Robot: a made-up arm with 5 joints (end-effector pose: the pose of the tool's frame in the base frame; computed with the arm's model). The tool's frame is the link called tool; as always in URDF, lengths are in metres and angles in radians. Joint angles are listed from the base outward.
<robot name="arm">
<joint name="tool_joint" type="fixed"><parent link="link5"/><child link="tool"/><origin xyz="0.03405 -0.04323 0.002" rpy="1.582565 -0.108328 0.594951"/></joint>
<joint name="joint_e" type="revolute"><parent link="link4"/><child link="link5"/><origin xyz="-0.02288 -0.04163 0.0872" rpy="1.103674 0.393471 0.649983"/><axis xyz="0 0 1"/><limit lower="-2.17" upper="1.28" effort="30" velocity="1.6"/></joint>
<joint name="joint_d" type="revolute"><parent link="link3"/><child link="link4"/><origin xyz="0.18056 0.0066 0.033" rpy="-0.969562 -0.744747 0.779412"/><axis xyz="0 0 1"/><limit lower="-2.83" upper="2.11" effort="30" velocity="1.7"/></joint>
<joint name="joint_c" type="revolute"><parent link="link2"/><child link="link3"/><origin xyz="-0.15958 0.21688 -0.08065" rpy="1.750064 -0.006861 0.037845"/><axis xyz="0 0 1"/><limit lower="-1.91" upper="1.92" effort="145" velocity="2.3"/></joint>
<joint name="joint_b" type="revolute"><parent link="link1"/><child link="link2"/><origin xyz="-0.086 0.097 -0.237" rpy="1.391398 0.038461 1.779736"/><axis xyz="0 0 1"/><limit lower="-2" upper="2.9" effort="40" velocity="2.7"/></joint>
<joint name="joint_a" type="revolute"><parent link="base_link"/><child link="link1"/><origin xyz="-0.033 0.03 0.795" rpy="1.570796 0 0"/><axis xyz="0 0 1"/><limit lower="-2.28" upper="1.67" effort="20" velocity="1.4"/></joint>
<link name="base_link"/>
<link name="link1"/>
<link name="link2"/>
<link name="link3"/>
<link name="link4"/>
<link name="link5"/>
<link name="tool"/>
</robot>
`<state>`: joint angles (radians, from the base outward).
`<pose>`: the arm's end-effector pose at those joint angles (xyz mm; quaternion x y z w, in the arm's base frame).
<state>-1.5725 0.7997 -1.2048 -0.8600 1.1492</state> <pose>-151.3 253.1 1039.2 -0.0403 0.3236 -0.0102 0.9453</pose>
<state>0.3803 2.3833 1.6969 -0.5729 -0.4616</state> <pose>-81.2 453.9 878.9 0.6747 -0.2571 0.6814 0.1200</pose>
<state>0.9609 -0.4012 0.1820 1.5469 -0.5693</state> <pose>-232.4 187.3 763.9 0.1235 -0.4380 -0.6259 0.6334</pose>
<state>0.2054 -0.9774 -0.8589 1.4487 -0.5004</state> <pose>-385.1 225.3 882.1 -0.1113 -0.6308 -0.3379 0.6896</pose>
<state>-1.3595 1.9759 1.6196 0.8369 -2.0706</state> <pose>47.4 405.3 877.6 0.3975 0.2258 -0.3878 0.8004</pose>
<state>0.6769 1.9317 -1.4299 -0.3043 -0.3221</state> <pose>-190.4 528.4 602.7 -0.5484 0.7117 0.4376 0.0339</pose>
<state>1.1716 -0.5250 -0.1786 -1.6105 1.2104</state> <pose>-217.0 135.5 641.4 -0.7906 -0.2279 -0.1093 0.5577</pose>
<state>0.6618 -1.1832 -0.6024 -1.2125 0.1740</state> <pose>-407.2 173.3 776.2 -0.8316 -0.2390 0.3397 0.3688</pose>
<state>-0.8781 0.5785 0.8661 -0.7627 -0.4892</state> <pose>-132.8 148.6 846.2 0.4619 0.0671 0.1915 0.8634</pose>
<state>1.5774 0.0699 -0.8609 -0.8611 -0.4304</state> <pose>35.8 100.1 509.1 0.3901 0.8850 -0.0655 0.2455</pose>
